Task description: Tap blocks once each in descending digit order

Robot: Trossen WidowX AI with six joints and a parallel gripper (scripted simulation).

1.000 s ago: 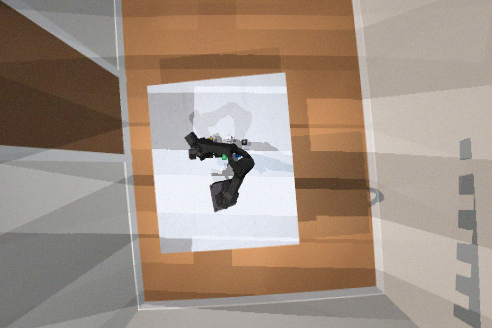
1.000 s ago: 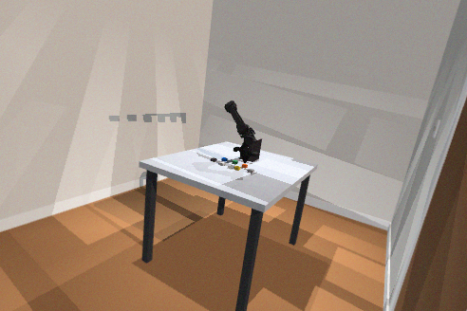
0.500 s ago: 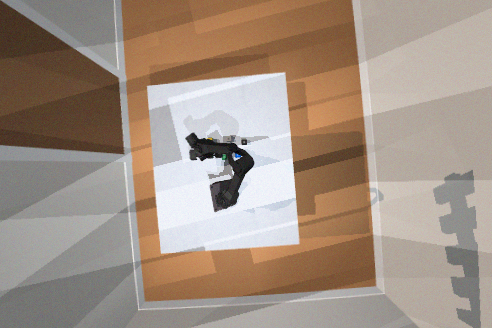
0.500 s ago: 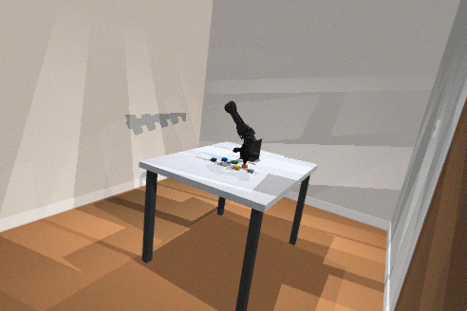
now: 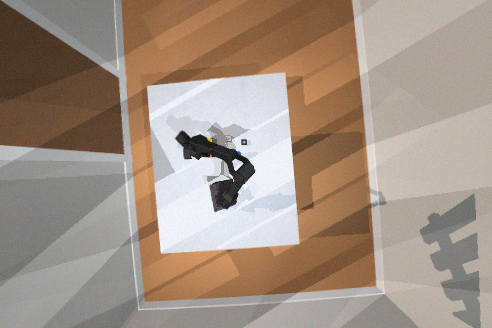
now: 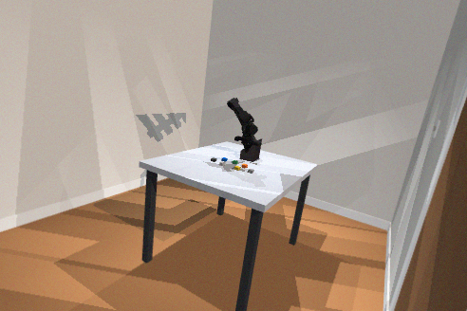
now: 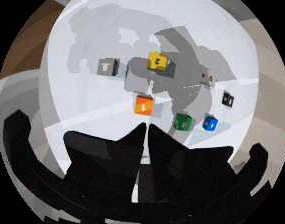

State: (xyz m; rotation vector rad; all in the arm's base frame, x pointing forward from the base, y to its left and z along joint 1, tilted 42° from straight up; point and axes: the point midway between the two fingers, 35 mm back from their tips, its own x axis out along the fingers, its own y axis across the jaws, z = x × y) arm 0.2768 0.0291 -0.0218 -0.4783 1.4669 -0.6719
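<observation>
Right now my gripper tip is 7 cm short of the small pale block, 14 cm to the left of it and 10 cm above it. The rest, counted from my gripper tip: orange block (10 cm below); yellow block (8 cm ahead, 2 cm to the right, 10 cm below); green block (4 cm behind, 9 cm to the right, 10 cm below).
</observation>
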